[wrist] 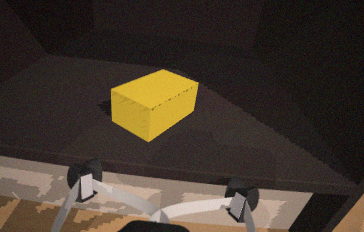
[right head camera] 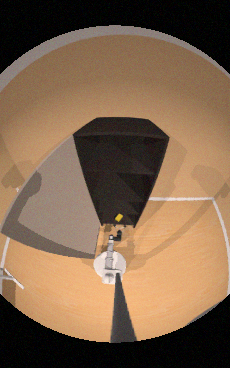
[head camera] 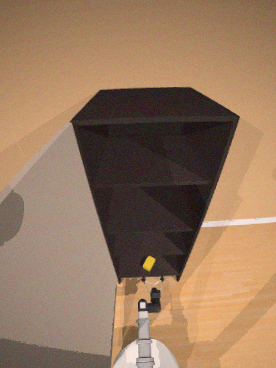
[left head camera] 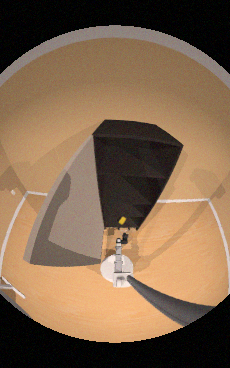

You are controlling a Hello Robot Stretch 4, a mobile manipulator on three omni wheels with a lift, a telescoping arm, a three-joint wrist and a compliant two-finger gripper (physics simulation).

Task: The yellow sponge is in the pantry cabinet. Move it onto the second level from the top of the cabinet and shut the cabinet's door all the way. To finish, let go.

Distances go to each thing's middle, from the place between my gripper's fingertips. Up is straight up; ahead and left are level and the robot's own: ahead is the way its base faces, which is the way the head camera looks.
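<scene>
Yellow sponge (wrist: 147, 106): my hand 10 cm short of it, 2 cm to the right of it, 4 cm below it.
</scene>
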